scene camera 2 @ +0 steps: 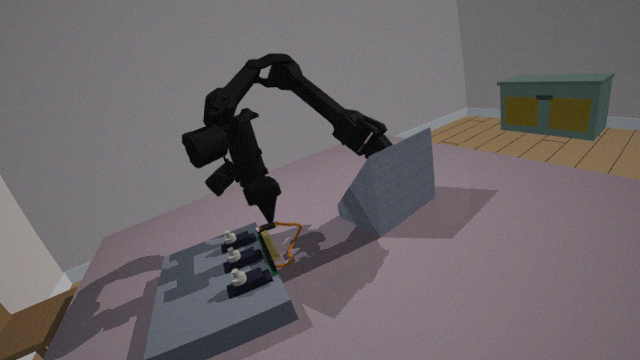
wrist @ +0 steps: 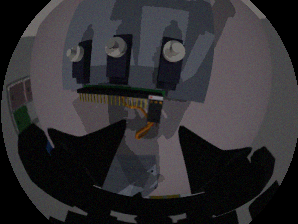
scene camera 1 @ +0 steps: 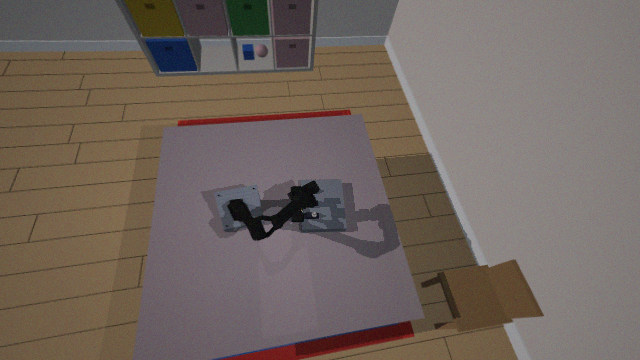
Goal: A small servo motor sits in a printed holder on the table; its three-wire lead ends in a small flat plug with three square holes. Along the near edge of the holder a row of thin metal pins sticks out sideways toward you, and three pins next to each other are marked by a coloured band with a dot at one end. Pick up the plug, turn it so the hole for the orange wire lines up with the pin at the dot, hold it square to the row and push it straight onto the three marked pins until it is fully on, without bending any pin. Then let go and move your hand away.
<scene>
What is the gripper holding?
Nothing.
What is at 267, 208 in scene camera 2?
The gripper.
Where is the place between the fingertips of the gripper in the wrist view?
152, 126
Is the gripper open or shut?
Open.
</scene>
